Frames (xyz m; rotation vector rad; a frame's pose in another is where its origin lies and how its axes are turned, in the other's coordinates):
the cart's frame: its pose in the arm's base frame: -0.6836 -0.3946 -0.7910 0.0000 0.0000 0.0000
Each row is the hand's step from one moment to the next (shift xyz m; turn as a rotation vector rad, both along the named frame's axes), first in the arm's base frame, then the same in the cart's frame.
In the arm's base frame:
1: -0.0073 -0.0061 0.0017 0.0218 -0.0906 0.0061
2: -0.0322 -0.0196 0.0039 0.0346 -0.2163 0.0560
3: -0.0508 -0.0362 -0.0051 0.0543 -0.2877 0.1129
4: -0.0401 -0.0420 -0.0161 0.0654 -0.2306 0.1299
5: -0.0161 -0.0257 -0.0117 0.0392 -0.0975 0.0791
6: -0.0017 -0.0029 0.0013 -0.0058 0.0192 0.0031
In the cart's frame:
1: -0.0073 -0.0061 0.0017 0.0218 -0.0906 0.0061
2: -0.0322 -0.0196 0.0039 0.0346 -0.2163 0.0560
3: -0.0508 -0.0362 -0.0051 0.0543 -0.2877 0.1129
4: -0.0401 -0.0420 -0.0161 0.0654 -0.2306 0.1299
5: -0.0161 -0.0257 -0.0117 0.0392 -0.0975 0.0791
6: -0.0017 -0.0029 0.0013 -0.0058 0.0192 0.0031

